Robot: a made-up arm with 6 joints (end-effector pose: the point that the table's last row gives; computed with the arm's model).
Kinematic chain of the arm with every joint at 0, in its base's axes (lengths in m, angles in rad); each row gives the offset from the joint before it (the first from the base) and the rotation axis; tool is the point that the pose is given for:
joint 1: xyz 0 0 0.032 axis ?
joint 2: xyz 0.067 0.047 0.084 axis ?
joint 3: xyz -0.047 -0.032 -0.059 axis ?
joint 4: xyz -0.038 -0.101 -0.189 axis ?
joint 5: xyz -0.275 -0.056 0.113 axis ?
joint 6: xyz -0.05 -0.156 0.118 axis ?
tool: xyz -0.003 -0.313 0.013
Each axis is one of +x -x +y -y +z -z.
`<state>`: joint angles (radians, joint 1 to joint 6).
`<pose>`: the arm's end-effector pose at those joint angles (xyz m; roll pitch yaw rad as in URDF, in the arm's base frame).
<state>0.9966 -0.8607 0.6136 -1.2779 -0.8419 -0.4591</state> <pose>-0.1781 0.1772 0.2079 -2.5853 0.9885 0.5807</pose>
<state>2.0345 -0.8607 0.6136 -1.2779 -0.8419 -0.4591</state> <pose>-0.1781 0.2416 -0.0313 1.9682 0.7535 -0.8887</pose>
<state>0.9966 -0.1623 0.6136 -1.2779 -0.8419 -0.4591</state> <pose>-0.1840 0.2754 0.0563 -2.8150 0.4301 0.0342</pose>
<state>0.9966 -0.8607 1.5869 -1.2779 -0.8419 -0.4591</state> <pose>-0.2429 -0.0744 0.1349 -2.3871 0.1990 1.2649</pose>
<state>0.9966 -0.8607 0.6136 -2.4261 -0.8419 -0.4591</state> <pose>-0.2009 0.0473 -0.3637 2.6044 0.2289 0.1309</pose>
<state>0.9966 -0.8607 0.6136 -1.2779 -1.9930 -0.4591</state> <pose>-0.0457 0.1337 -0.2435 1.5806 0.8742 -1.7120</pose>
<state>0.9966 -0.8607 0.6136 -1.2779 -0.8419 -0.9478</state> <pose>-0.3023 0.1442 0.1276 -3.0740 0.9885 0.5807</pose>
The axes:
joint 1: -x
joint 2: -z
joint 3: -y
joint 4: +x
joint 5: -z
joint 6: +x

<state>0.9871 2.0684 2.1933 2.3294 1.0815 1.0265</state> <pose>-0.1955 -0.5077 0.2235 0.1344 -0.9951 0.7013</pose>
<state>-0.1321 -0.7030 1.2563 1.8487 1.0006 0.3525</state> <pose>0.3278 0.1221 -0.7686 2.0943 -0.3721 0.9186</pose>
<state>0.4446 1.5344 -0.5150 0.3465 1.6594 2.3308</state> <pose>-0.0849 0.3623 -0.1611 2.2263 0.3220 3.0560</pose>
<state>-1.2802 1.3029 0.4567 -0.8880 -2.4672 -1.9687</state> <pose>0.1844 0.0509 0.4915 -1.1080 -0.3331 1.3021</pose>
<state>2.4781 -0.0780 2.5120 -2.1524 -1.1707 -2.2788</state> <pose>0.5274 -0.2391 -0.2804 0.5271 0.3755 1.3790</pose>
